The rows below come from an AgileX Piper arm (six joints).
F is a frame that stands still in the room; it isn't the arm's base.
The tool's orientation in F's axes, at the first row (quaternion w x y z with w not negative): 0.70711, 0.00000, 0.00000, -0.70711
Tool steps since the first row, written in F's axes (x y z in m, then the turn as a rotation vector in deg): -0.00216, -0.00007, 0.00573, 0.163, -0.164, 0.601; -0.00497, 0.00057, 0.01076, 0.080, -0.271, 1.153; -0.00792, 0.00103, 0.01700, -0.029, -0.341, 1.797; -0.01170, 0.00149, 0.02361, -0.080, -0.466, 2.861; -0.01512, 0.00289, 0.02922, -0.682, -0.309, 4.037; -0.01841, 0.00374, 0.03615, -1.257, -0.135, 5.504; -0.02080, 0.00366, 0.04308, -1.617, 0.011, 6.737; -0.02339, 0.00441, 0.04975, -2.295, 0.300, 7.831; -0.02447, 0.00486, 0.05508, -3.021, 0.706, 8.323; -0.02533, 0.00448, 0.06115, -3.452, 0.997, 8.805; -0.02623, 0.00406, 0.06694, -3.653, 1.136, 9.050; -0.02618, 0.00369, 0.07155, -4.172, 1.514, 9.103; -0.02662, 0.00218, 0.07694, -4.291, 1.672, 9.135
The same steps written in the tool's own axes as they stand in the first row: 0.00007, -0.00216, 0.00573, 0.164, 0.163, 0.601; -0.00057, -0.00497, 0.01076, 0.271, 0.080, 1.153; -0.00103, -0.00792, 0.01700, 0.341, -0.029, 1.797; -0.00149, -0.01170, 0.02361, 0.466, -0.080, 2.861; -0.00289, -0.01512, 0.02922, 0.309, -0.682, 4.037; -0.00374, -0.01841, 0.03615, 0.135, -1.257, 5.504; -0.00366, -0.02080, 0.04308, -0.011, -1.617, 6.737; -0.00441, -0.02339, 0.04975, -0.300, -2.295, 7.831; -0.00486, -0.02447, 0.05508, -0.706, -3.021, 8.323; -0.00448, -0.02533, 0.06115, -0.997, -3.452, 8.805; -0.00406, -0.02623, 0.06694, -1.136, -3.653, 9.050; -0.00369, -0.02618, 0.07155, -1.514, -4.172, 9.103; -0.00218, -0.02662, 0.07694, -1.672, -4.291, 9.135
